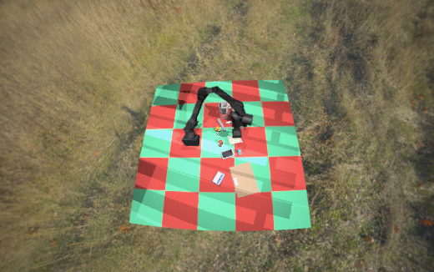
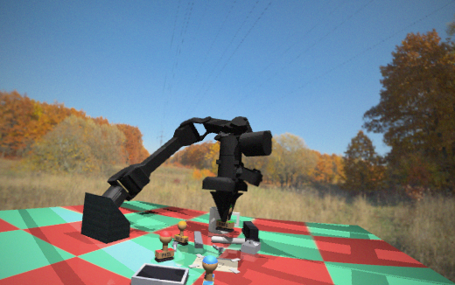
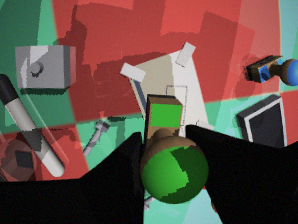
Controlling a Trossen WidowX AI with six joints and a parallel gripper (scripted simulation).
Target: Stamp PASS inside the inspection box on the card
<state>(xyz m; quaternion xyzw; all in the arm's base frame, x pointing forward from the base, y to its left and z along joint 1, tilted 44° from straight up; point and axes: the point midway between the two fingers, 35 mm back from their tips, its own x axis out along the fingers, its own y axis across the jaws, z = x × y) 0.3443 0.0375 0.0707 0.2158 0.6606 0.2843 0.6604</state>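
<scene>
Right now the ink pad is 160 mm to the right of my gripper tip, 90 mm below it and 60 mm behind it. Round my gripper tip: red-knobbed stamp (110 mm behind, 80 mm to the right, 80 mm below); then card (100 mm below, 30 mm to the right, 10 mm behind); then green-knobbed stamp (right at my gripper tip).
</scene>
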